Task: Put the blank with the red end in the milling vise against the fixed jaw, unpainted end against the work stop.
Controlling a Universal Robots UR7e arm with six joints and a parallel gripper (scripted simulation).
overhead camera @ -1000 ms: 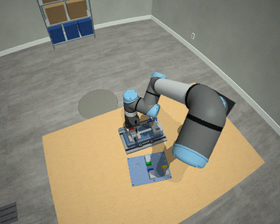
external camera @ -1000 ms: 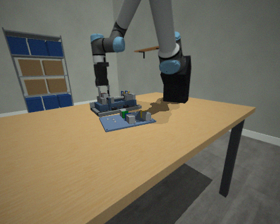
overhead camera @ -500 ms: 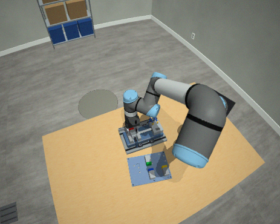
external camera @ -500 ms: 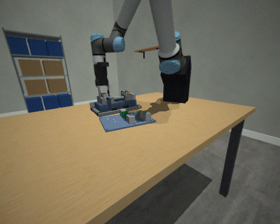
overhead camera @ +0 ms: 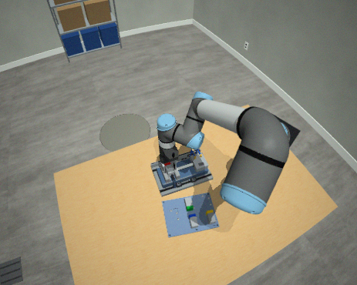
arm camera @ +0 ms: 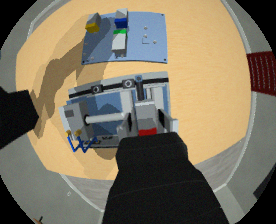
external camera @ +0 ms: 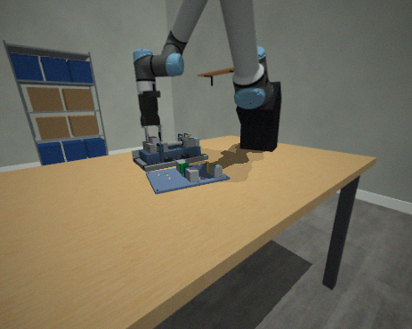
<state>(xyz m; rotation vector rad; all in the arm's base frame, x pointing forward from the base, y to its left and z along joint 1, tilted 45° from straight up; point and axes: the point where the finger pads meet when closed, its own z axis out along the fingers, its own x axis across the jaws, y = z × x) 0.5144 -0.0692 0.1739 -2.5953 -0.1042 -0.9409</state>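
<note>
Right now the red-ended blank is 2 cm below my hand. The rest, counted from my hand: green-ended blank 8 cm behind, 17 cm to the left, 9 cm below; milling vise 7 cm behind, 2 cm to the right, 8 cm below; plate 8 cm behind, 22 cm to the left, 12 cm below.
</note>
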